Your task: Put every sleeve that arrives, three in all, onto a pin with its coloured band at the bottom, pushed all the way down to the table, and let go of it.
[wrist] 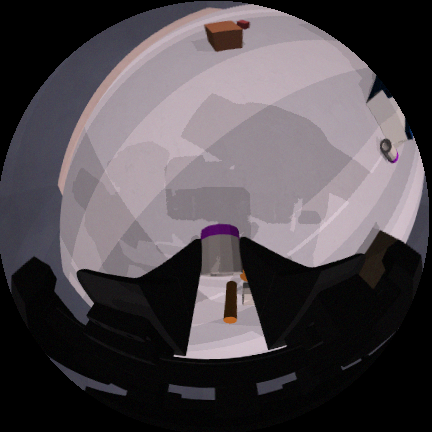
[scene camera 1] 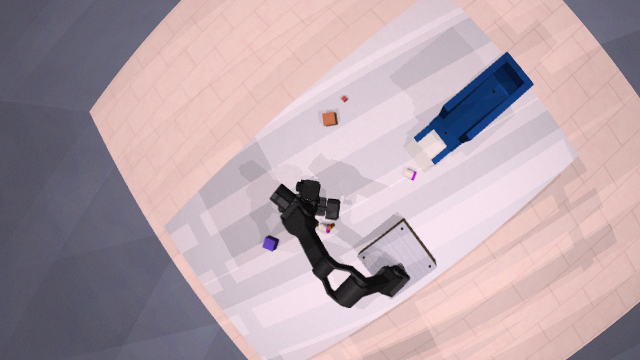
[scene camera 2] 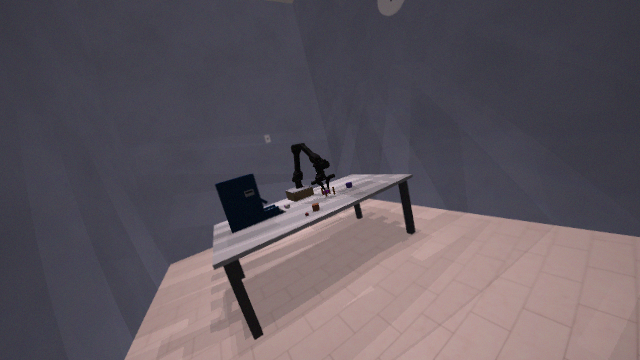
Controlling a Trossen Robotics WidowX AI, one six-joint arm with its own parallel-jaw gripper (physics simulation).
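My gripper (scene camera 2: 327, 188) (wrist: 220, 243) is shut on a white sleeve (wrist: 220, 257), whose purple band is at the upper end in the wrist view. A brown pin (wrist: 230, 301) with an orange tip stands just below that sleeve in the wrist view, apart from it. An orange bit and a pale piece show beside this pin, partly hidden by the right finger; I cannot tell what they are. In scene camera 1 a white sleeve with a purple band (scene camera 1: 328, 230) shows beside the gripper; whether it is the held one is unclear. Another sleeve (scene camera 1: 410, 174) (wrist: 388, 150) is near the blue chute.
The blue chute (scene camera 1: 467, 139) (scene camera 2: 240, 202) has a pale ramp (scene camera 1: 431, 145) (wrist: 387, 117) at its end. A box with a pale top (scene camera 1: 400, 245) (scene camera 2: 300, 194) stands by the arm's base. An orange block (scene camera 1: 329, 119) (wrist: 224, 37), a small red cube (scene camera 1: 344, 99) and a purple cube (scene camera 1: 270, 243) are on the table.
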